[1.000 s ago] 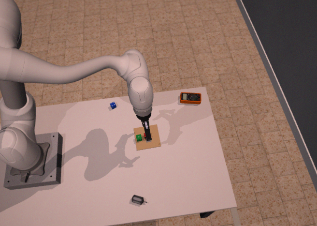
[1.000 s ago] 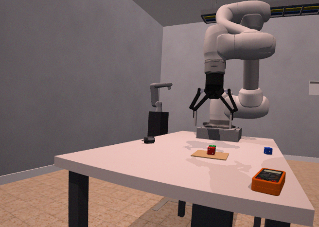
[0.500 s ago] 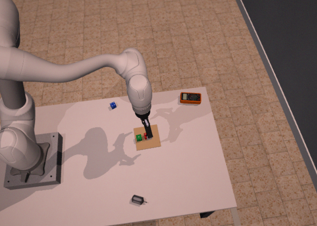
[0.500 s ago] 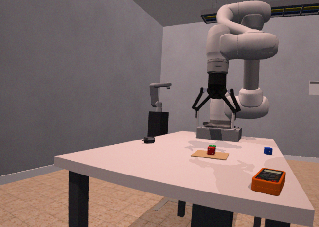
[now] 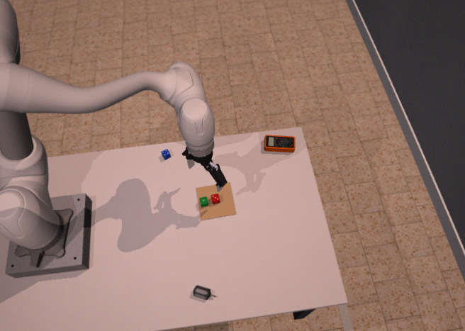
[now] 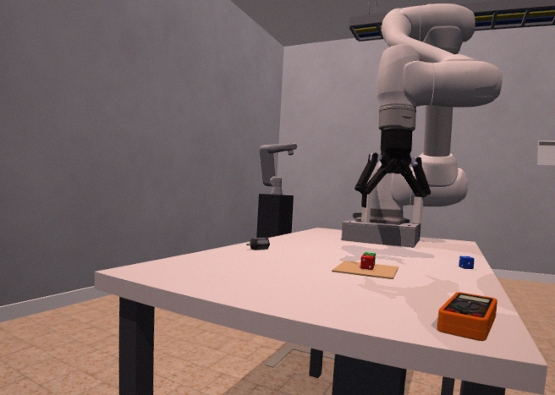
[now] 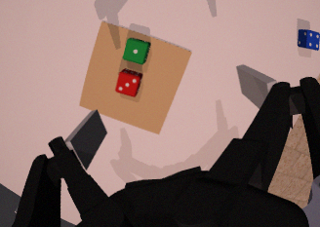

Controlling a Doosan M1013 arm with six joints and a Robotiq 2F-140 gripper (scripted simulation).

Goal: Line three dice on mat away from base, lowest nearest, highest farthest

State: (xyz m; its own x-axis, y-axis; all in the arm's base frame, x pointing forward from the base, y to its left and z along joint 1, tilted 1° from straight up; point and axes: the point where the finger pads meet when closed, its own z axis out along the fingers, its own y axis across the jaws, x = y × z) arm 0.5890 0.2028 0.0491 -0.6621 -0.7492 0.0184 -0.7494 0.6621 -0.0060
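The blue die is 180 mm behind my hand, 160 mm to the left of it and 110 mm below it. Round my hand: red die: 110 mm below, 50 mm to the right, 30 mm ahead; then green die: 110 mm below, 60 mm to the right, 10 mm behind; then tan mat: 130 mm below, 50 mm to the right, 30 mm ahead.
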